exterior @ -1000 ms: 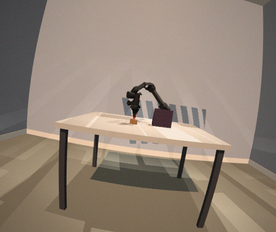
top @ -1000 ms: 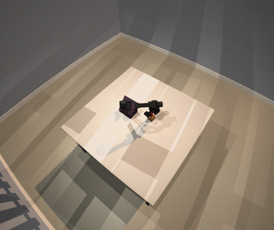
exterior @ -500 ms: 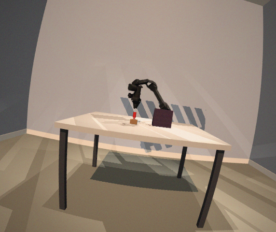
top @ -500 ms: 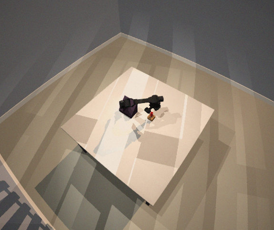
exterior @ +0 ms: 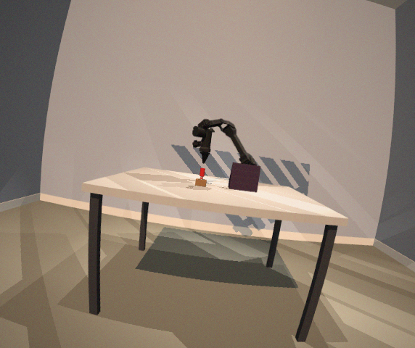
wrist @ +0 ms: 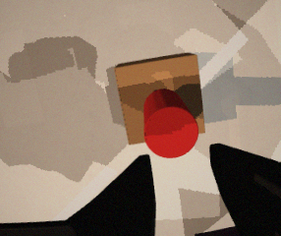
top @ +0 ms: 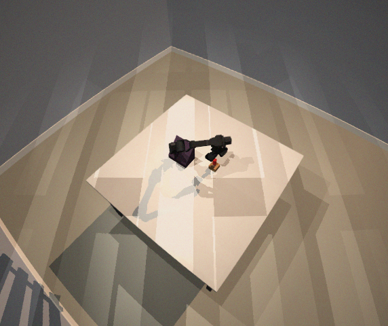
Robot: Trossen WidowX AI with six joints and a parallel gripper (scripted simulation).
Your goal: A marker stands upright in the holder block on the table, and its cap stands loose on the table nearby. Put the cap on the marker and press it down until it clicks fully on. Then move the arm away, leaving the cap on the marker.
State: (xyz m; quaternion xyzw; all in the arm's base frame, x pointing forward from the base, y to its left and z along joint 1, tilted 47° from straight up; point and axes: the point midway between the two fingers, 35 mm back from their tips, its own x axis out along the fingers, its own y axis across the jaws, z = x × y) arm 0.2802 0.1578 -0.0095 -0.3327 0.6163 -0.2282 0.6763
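Right now my gripper tip is 60 mm above the red cap. From my gripper tip the other things lie so: holder block (120 mm below).
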